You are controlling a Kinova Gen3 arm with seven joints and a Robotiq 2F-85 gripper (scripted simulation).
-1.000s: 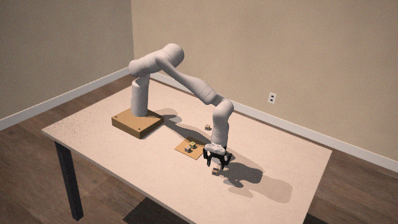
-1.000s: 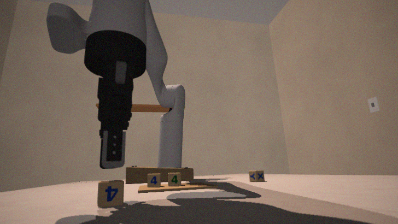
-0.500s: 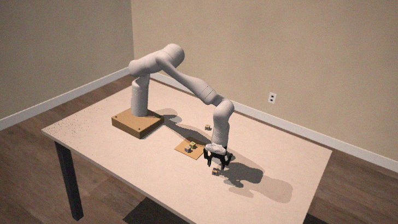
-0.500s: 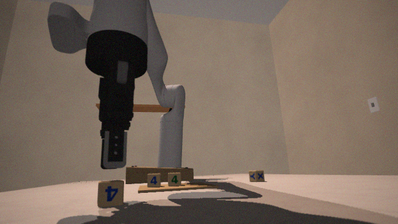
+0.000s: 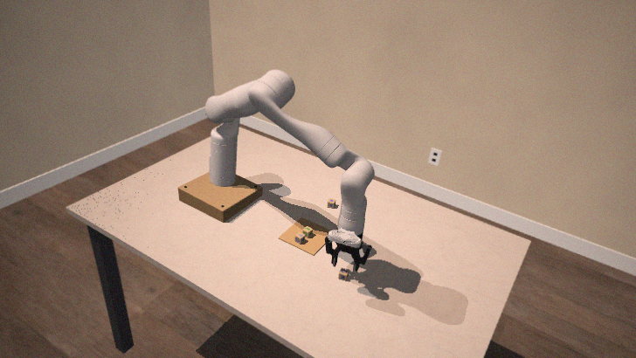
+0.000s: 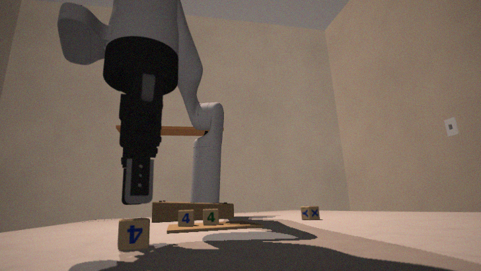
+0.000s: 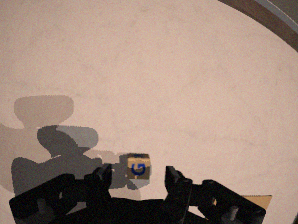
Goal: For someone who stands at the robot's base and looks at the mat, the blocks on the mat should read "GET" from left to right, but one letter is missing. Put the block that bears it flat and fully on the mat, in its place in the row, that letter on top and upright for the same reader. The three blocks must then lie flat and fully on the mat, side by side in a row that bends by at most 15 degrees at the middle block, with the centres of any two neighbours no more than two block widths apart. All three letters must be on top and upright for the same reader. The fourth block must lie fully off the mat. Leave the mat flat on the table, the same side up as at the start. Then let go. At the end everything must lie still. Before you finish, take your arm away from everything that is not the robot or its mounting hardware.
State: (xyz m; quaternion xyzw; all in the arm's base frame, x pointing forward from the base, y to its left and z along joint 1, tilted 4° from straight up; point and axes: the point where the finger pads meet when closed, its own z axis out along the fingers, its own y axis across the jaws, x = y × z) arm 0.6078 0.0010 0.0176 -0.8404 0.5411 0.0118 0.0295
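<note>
Now: the letter block 40 mm below my hand. From my hand the other things lie so: mat 210 mm behind, 50 mm to the left, 50 mm below.
</note>
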